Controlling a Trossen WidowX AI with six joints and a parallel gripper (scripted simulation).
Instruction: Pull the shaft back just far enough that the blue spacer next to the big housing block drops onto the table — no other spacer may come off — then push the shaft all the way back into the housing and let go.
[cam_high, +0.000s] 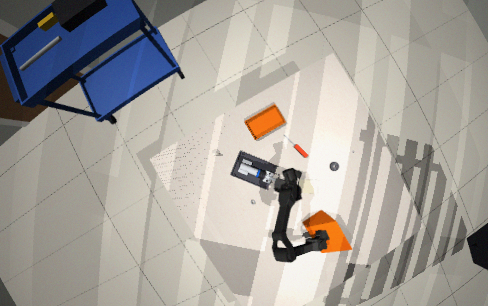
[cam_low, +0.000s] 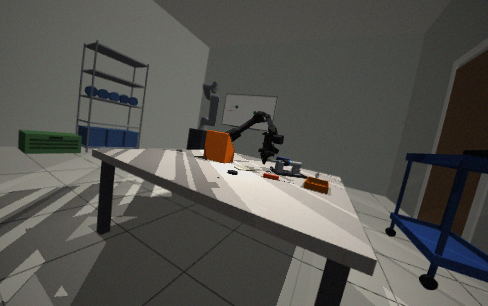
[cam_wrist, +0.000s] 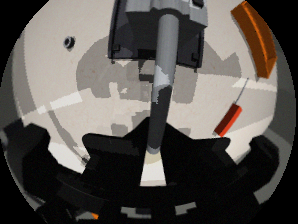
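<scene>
My gripper tip is 6 cm short of the grey shaft, 5 cm to the right of it and 3 cm below it. Round my gripper tip: orange tray (37 cm ahead, 5 cm to the right, 4 cm below).
</scene>
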